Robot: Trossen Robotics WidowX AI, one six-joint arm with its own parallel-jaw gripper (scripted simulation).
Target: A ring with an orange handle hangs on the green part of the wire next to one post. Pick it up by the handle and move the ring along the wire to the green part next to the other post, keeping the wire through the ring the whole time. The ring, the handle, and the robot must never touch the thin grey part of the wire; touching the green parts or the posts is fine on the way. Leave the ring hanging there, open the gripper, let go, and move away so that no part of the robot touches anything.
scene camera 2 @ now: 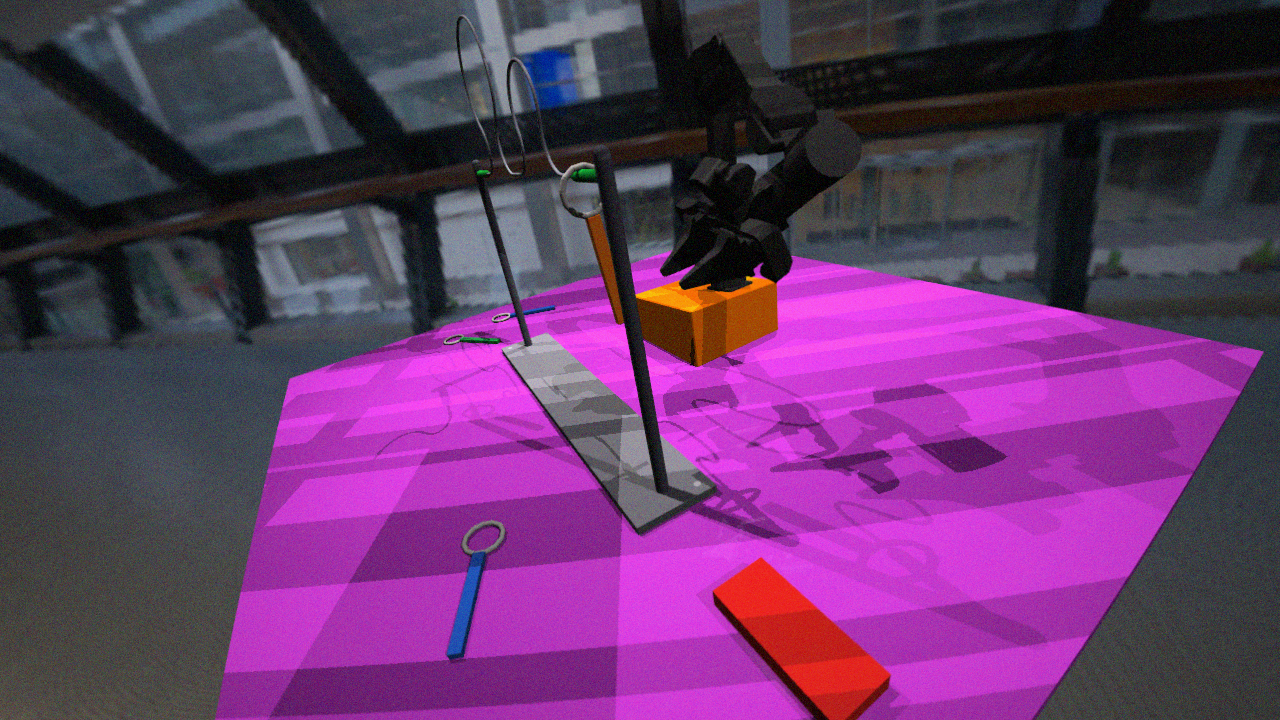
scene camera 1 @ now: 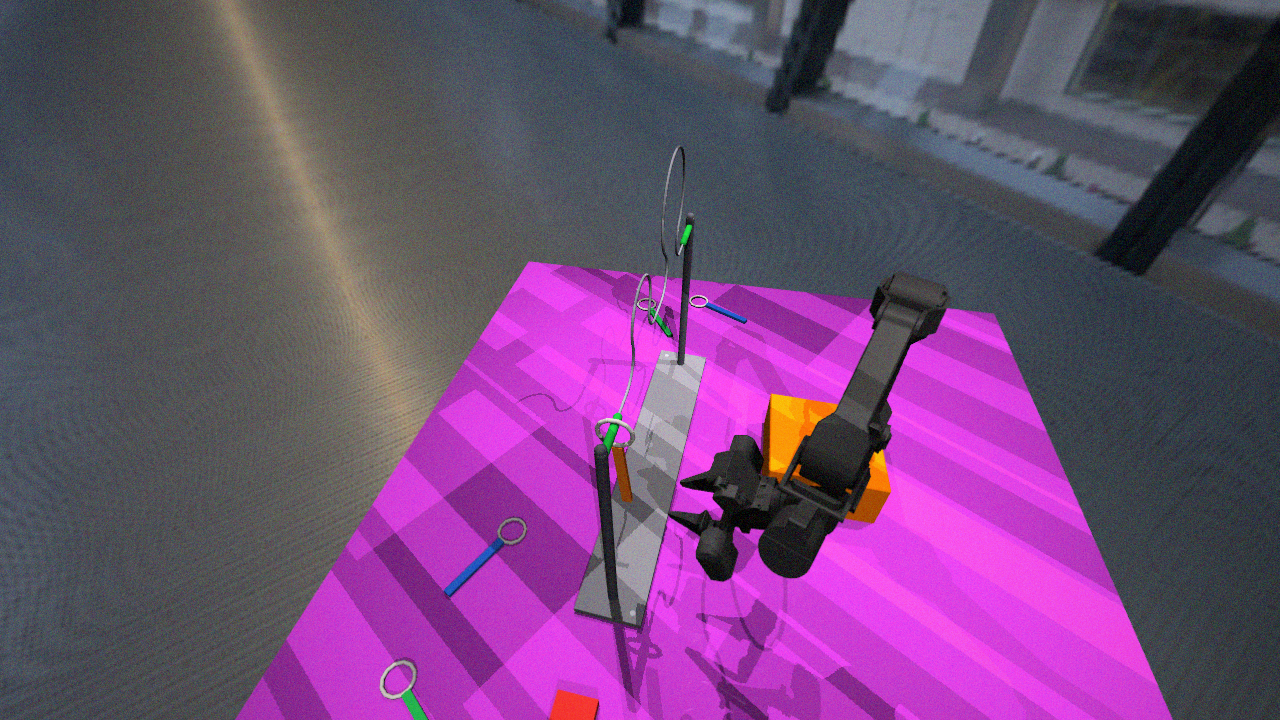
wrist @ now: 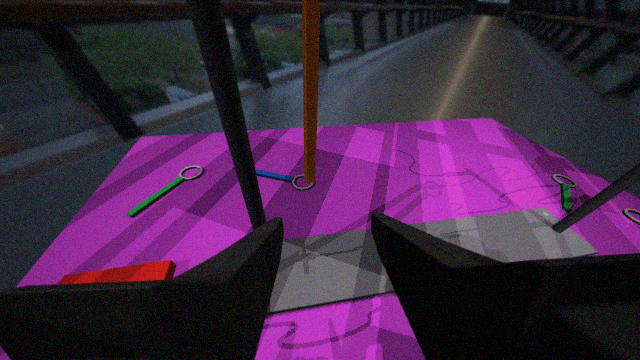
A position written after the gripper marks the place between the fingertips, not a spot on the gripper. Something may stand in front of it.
In view: the gripper (scene camera 2: 670, 280) and a red block (wrist: 162, 270).
The gripper is seen too in scene camera 1 (scene camera 1: 675, 498) and in the wrist view (wrist: 327, 222).
